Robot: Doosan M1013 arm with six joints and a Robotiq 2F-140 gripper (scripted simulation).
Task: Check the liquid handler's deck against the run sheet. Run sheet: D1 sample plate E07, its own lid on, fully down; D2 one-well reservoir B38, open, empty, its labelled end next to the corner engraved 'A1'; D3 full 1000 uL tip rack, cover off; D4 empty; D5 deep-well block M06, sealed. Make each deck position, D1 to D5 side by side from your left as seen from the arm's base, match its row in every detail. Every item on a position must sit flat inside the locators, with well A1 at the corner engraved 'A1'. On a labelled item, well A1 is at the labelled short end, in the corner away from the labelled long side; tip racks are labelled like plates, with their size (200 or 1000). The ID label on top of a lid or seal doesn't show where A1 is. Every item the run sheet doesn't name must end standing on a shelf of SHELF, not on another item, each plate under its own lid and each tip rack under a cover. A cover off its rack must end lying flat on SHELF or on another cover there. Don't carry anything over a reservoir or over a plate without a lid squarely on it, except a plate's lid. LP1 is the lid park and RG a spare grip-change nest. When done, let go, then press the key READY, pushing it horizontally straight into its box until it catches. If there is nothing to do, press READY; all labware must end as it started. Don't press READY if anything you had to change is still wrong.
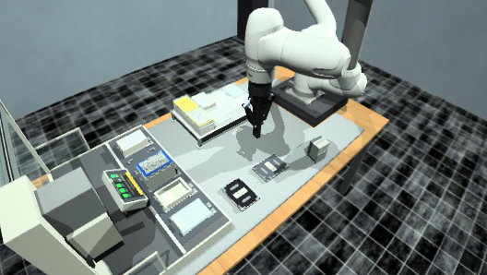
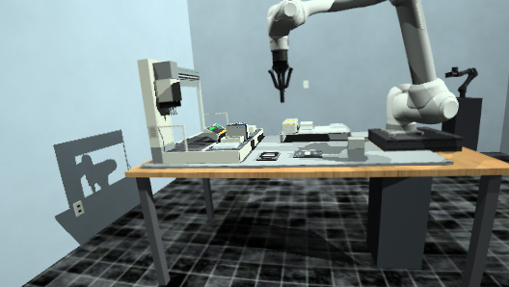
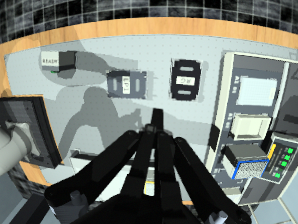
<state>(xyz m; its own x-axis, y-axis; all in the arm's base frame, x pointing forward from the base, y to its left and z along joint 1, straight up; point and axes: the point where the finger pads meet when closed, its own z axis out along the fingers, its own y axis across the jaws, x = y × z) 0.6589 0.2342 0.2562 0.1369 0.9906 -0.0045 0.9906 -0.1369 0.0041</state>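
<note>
Now: hand 340 mm past the grey key box, 80 mm to the right of it and 250 mm above it. The rest, counted from my hand: clear cover 10 mm behind, 400 mm to the right, 190 mm below; then yellow-rimmed tip rack 10 mm behind, 390 mm to the right, 210 mm below; then one-well reservoir 320 mm ahead, 130 mm to the right, 250 mm below.
</note>
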